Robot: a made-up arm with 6 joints. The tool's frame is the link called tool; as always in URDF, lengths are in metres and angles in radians. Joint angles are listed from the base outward.
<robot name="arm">
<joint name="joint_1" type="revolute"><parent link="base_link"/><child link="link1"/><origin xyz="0.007 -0.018 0.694" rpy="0 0 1.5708"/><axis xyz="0 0 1"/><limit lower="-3.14" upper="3.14"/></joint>
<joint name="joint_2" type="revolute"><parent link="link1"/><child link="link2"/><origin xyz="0.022 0.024 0.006" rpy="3.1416 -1.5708 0"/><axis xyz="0 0 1"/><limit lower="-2.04" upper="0.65"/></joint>
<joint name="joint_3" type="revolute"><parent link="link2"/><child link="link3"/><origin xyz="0.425 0.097 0.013" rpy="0 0 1.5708"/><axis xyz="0 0 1"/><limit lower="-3.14" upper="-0.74"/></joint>
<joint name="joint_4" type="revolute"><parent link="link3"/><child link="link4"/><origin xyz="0.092 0.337 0.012" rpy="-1.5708 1.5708 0"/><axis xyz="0 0 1"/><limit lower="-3.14" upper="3.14"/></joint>
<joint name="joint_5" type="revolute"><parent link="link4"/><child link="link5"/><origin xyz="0.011 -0.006 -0.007" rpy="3.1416 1.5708 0"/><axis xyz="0 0 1"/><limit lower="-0.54" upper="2.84"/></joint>
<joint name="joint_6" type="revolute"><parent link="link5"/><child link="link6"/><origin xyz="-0.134 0.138 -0.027" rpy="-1.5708 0 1.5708"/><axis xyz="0 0 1"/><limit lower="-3.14" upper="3.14"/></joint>
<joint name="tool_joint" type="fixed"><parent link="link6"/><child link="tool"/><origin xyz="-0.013 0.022 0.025" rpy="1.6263 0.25 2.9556"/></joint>
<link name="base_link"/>
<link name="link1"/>
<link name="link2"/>
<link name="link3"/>
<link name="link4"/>
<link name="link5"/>
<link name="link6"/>
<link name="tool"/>
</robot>
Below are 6 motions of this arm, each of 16 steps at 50 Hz.
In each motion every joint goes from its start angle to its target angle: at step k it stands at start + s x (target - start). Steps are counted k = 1, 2, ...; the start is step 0. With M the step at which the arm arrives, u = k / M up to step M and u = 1 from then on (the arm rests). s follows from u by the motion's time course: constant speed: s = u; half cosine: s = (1 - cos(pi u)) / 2; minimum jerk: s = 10 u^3 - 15 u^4 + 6 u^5.
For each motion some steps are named. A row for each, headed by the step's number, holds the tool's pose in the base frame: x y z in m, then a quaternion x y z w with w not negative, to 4 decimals.
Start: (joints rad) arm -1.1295 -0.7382 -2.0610 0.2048 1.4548 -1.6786
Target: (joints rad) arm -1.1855 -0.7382 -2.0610 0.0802 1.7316 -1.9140
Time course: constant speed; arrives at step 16
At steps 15, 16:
15: 0.0248 -0.0106 1.4922 -0.2949 0.1081 -0.9328 0.1766
16: 0.0244 -0.0119 1.4886 -0.3041 0.1145 -0.9294 0.1751

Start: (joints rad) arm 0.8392 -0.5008 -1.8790 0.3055 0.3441 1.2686
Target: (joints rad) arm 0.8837 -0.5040 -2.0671 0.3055 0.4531 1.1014
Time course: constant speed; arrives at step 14
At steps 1, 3, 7, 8, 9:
1: 0.0805 0.0626 1.5923 0.2100 0.9451 0.1353 0.2106
3: 0.0729 0.0555 1.5975 0.2084 0.9422 0.1357 0.2246
7: 0.0576 0.0407 1.6071 0.2056 0.9356 0.1368 0.2524
8: 0.0538 0.0369 1.6094 0.2050 0.9338 0.1371 0.2593
9: 0.0500 0.0331 1.6116 0.2044 0.9319 0.1374 0.2662

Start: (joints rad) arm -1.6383 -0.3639 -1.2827 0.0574 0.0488 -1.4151
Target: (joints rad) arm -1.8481 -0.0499 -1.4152 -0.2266 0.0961 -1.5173
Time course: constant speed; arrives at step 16
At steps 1, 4, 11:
1: -0.0387 -0.4196 1.4094 0.0026 0.0336 0.9860 0.1635
4: -0.0503 -0.4543 1.3971 0.0407 0.0144 0.9822 0.1826
11: -0.0876 -0.5318 1.3590 0.1262 -0.0358 0.9664 0.2212

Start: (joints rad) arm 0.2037 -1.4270 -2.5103 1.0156 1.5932 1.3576
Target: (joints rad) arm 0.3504 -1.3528 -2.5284 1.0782 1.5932 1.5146
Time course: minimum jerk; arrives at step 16
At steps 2, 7, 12, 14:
2: -0.7449 -0.0081 1.1766 0.0978 0.8388 0.0085 0.5355
7: -0.7375 -0.0436 1.1915 0.0572 0.8605 0.0248 0.5056
12: -0.7240 -0.0918 1.2120 -0.0006 0.8861 0.0441 0.4614
14: -0.7213 -0.0998 1.2155 -0.0106 0.8899 0.0470 0.4536

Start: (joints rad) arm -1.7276 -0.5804 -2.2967 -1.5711 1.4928 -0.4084
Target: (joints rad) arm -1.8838 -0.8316 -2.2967 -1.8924 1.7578 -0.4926
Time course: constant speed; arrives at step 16
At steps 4, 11, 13, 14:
4: -0.0370 0.2677 1.5895 -0.2259 0.2852 0.4619 0.8089
11: 0.0116 0.3872 1.5410 -0.2543 0.3030 0.3438 0.8517
13: 0.0292 0.4191 1.5239 -0.2644 0.3072 0.3092 0.8603
14: 0.0386 0.4345 1.5149 -0.2697 0.3092 0.2918 0.8640

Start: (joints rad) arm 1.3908 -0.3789 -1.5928 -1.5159 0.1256 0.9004
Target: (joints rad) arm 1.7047 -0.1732 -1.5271 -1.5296 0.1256 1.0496
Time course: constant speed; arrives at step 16
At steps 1, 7, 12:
1: -0.0813 0.3285 1.4479 0.2036 0.3863 -0.1810 0.8812
7: -0.1188 0.3796 1.4059 0.1325 0.4156 -0.1445 0.8882
12: -0.1601 0.4149 1.3667 0.0718 0.4339 -0.1155 0.8907

